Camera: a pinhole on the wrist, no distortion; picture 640 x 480 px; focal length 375.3 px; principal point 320.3 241.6 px. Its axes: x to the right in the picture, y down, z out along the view. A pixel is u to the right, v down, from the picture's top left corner.
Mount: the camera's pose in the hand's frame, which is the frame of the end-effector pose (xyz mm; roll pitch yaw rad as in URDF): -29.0 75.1 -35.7 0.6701 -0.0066 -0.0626
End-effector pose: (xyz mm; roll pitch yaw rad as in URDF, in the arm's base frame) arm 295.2 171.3 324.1 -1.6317 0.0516 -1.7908
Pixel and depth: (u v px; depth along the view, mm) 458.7 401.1 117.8
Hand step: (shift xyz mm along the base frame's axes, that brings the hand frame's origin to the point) 81.4 -27.6 -44.4
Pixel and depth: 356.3 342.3 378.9
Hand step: 321.5 -70.2 62.6
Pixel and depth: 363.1 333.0 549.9
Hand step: 471.4 -128.3 134.3
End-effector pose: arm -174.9 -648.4 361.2 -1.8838 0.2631 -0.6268
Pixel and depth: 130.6 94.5 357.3
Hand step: -10.7 284.1 238.4
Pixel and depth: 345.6 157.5 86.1
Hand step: -14.4 31.3 -4.4
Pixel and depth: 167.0 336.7 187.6
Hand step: -18.4 177.9 -13.5
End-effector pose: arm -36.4 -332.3 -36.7 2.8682 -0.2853 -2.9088
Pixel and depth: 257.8 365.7 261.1
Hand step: 4.7 46.6 -232.1
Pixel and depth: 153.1 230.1 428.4
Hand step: 156.3 -69.0 -384.7
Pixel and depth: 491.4 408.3 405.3
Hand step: -257.8 2.3 -336.0
